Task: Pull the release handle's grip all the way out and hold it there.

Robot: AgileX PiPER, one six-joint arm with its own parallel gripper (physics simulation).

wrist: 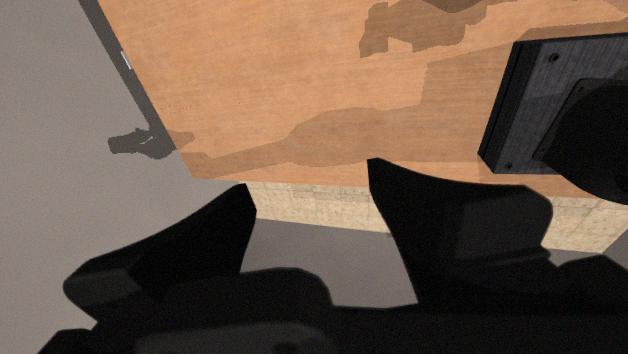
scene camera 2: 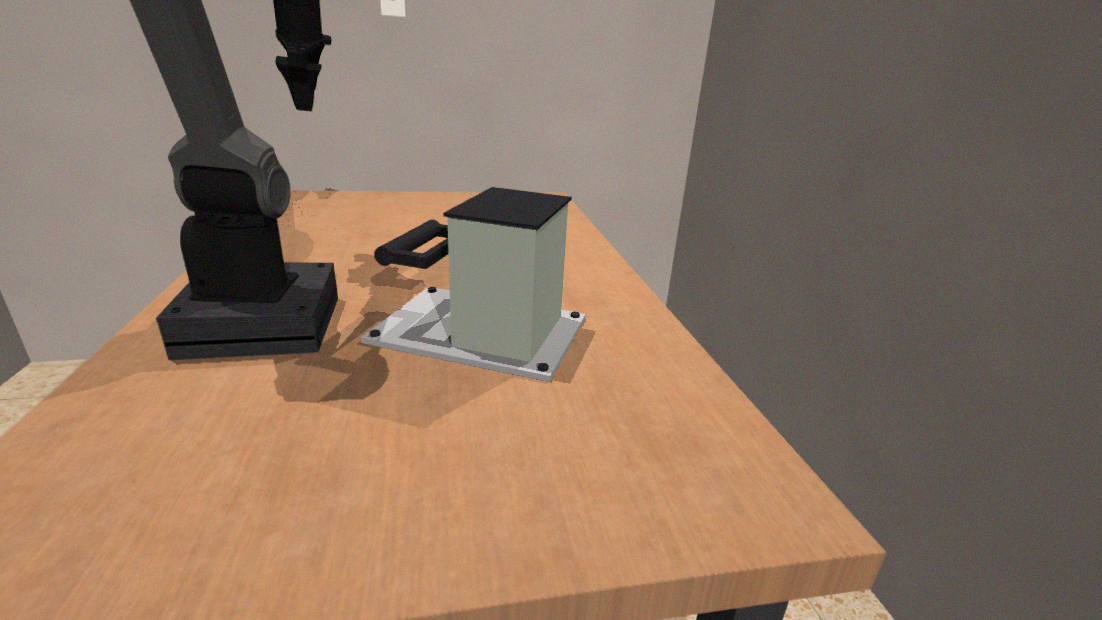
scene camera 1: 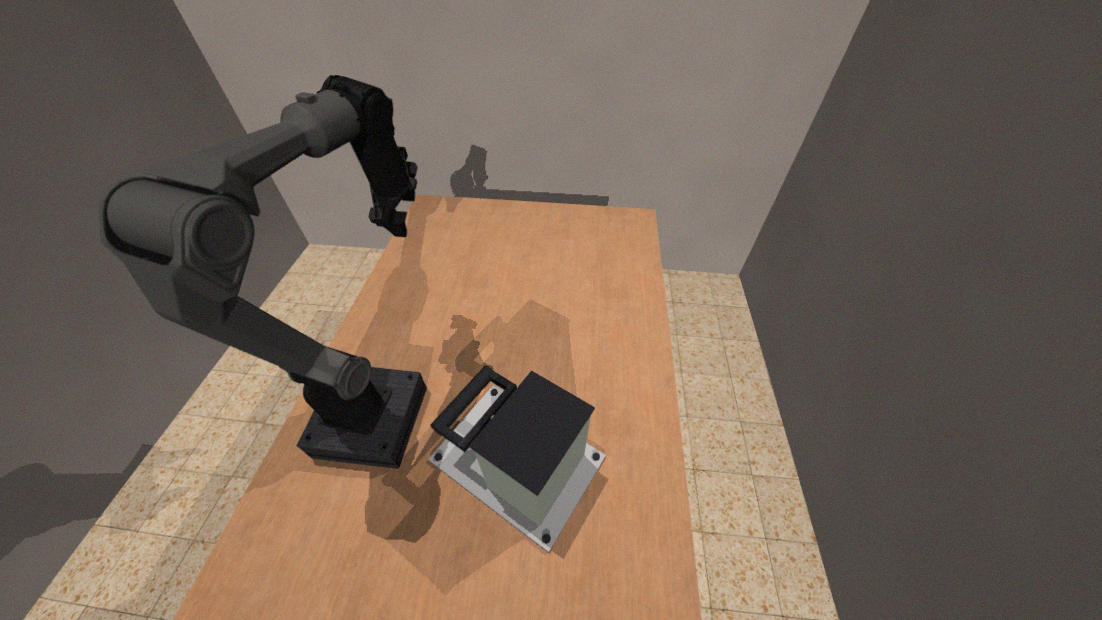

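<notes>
The release handle has a black U-shaped grip (scene camera 1: 460, 397) (scene camera 2: 406, 239) that sticks out from the side of a pale green box (scene camera 1: 500, 481) (scene camera 2: 493, 285) with a black top. A gap shows between the grip's bar and the box. The box stands on a grey base plate (scene camera 1: 571, 495) (scene camera 2: 558, 343) with dark bolts. My gripper (scene camera 1: 399, 221) (scene camera 2: 305, 107) (wrist: 308, 186) is open, with nothing between its fingers. It hangs high over the table's far left edge, well apart from the grip. The handle does not show in the wrist view.
The arm's black base (scene camera 1: 410, 420) (scene camera 2: 238, 339) (wrist: 517, 100) stands on the wooden table (scene camera 1: 585, 269) (scene camera 2: 462, 478) (wrist: 250, 75), left of the base plate and close to the grip. Grey walls stand beyond the table. Shadows of the arm and box lie on the wood.
</notes>
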